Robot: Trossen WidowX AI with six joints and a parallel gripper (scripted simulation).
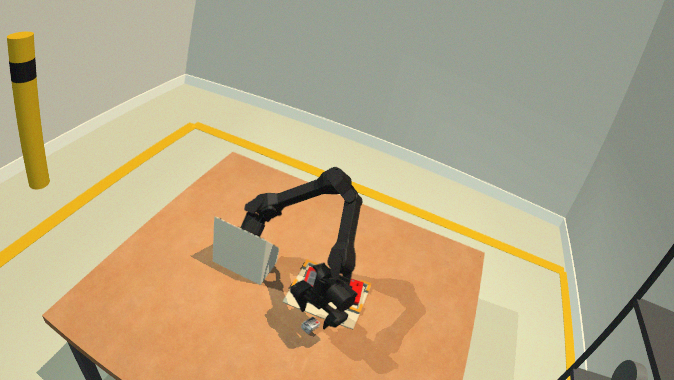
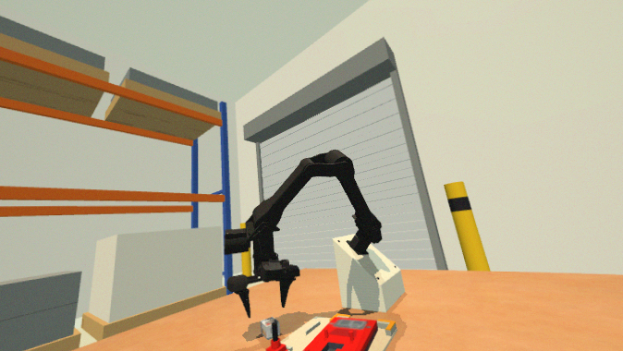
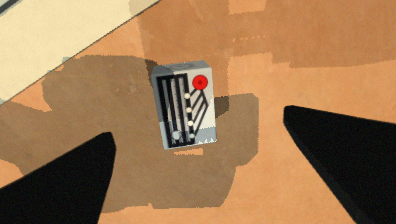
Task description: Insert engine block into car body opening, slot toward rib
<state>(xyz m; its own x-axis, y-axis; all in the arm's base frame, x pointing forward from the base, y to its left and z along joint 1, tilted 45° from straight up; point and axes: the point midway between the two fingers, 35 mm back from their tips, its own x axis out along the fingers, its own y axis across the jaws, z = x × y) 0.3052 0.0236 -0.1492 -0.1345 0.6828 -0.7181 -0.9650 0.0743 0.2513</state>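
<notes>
The grey engine block is 4 cm below my gripper tip and 1 cm behind it. From my gripper tip the other things lie so: cream fixture plate: 19 cm to the left, 4 cm below, 3 cm behind.
</notes>
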